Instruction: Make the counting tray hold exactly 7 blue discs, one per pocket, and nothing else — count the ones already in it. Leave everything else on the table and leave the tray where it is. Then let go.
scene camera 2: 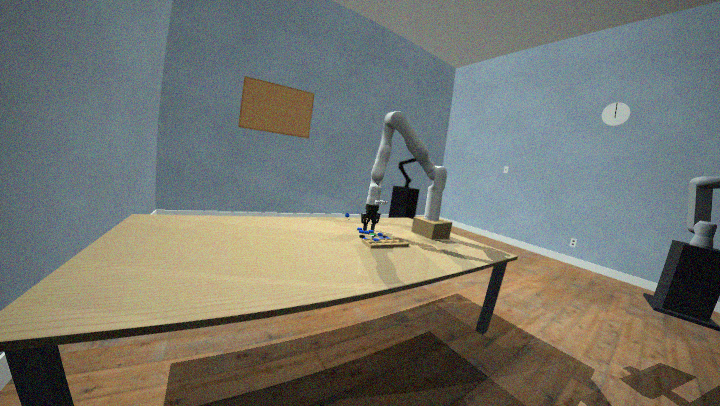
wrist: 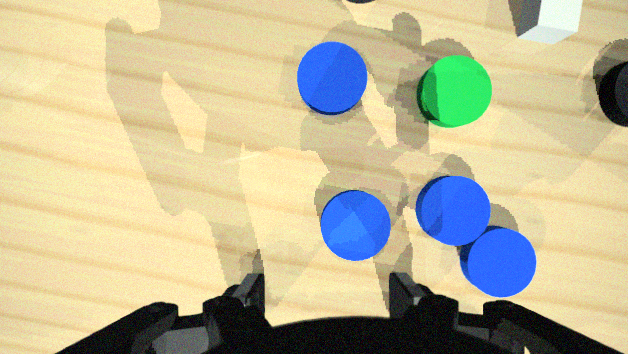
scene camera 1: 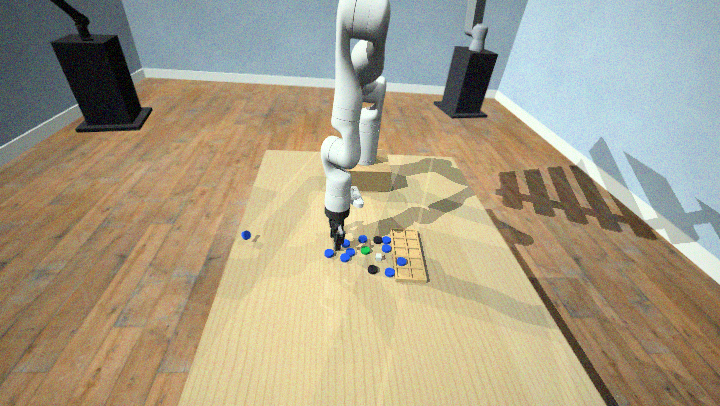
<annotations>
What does the blue disc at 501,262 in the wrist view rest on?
The table.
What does the blue disc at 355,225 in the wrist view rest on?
The table.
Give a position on a blue disc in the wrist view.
332,77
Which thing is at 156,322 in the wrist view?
My gripper.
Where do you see a small white cube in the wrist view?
At 550,29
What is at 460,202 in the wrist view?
A blue disc.
</annotations>
